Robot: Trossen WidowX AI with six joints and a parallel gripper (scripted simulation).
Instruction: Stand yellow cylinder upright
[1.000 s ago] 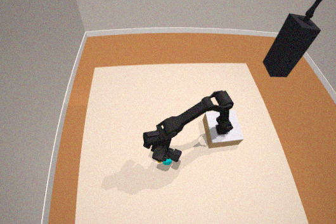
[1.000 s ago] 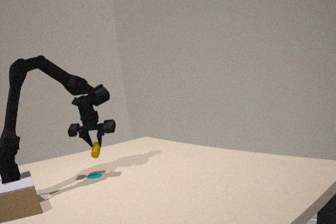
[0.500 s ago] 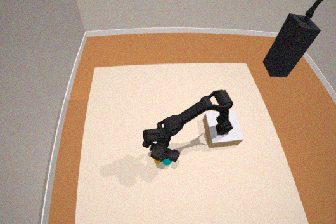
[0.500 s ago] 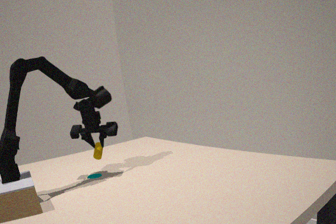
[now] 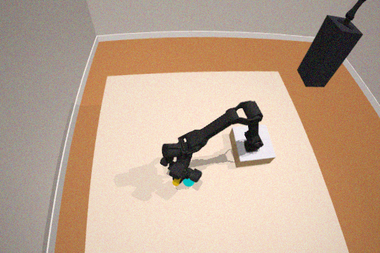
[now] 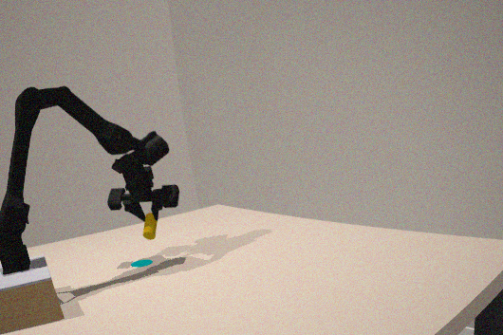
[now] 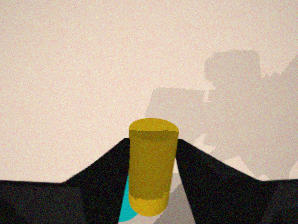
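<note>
The cyan circle is 100 mm below my gripper tip, 60 mm behind it and 30 mm to the right of it. The rest, counted from my gripper tip: yellow tall cylinder 10 mm to the right, 10 mm below, 10 mm behind.
</note>
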